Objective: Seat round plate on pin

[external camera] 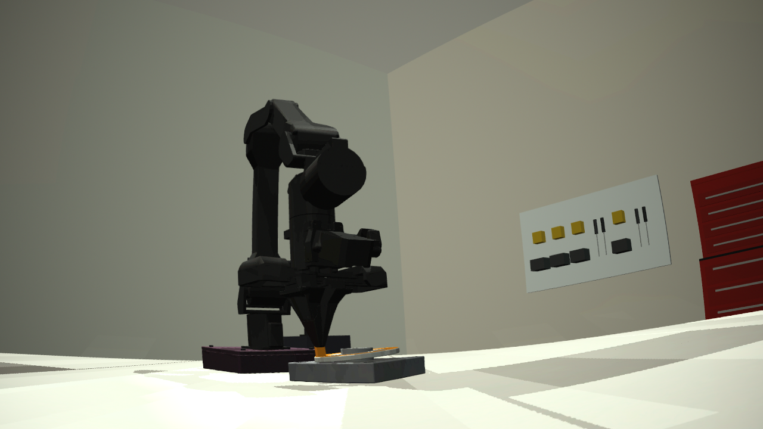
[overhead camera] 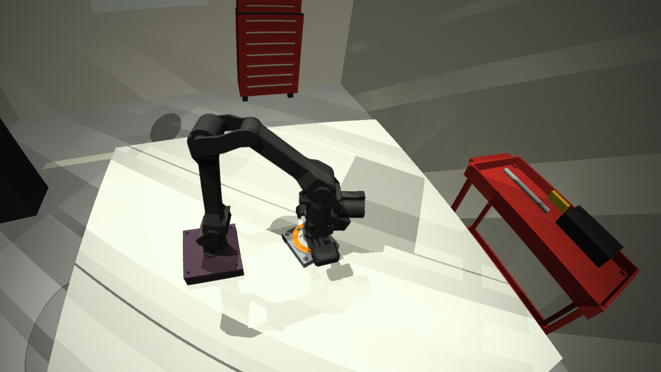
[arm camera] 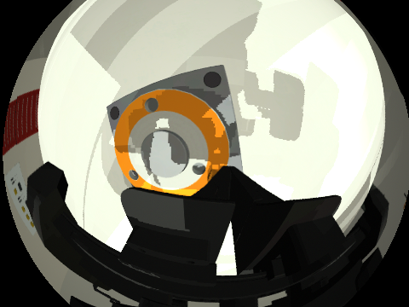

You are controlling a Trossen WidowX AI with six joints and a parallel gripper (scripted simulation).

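Now: gripper tip 30 mm to the right of the round plate and 10 mm above it. From my gripper tip the other things lie so: grey base (50 mm to the left, 20 mm below, 10 mm ahead).
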